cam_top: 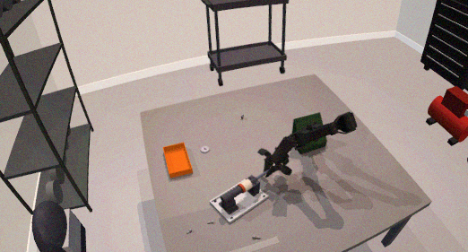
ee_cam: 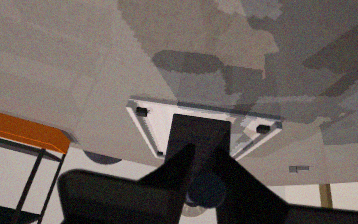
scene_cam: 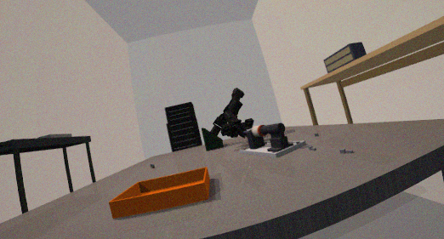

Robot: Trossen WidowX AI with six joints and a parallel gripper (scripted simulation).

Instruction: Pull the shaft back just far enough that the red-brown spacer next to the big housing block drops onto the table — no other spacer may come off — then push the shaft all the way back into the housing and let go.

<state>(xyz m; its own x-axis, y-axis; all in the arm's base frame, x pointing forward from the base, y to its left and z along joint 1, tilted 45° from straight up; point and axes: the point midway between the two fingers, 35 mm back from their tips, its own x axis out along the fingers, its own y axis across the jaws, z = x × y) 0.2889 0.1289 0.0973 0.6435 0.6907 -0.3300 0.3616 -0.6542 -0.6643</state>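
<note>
Now: gripper tip 60 mm short of the dark shaft, 20 mm to the right of it and 20 mm below it. From my gripper tip the other things lie so: cream spacer: 110 mm ahead, 40 mm to the left, 20 mm above; then red-brown spacer: 130 mm ahead, 50 mm to the left, 20 mm above; then orange tray: 380 mm ahead, 280 mm to the right, 50 mm below.
</note>
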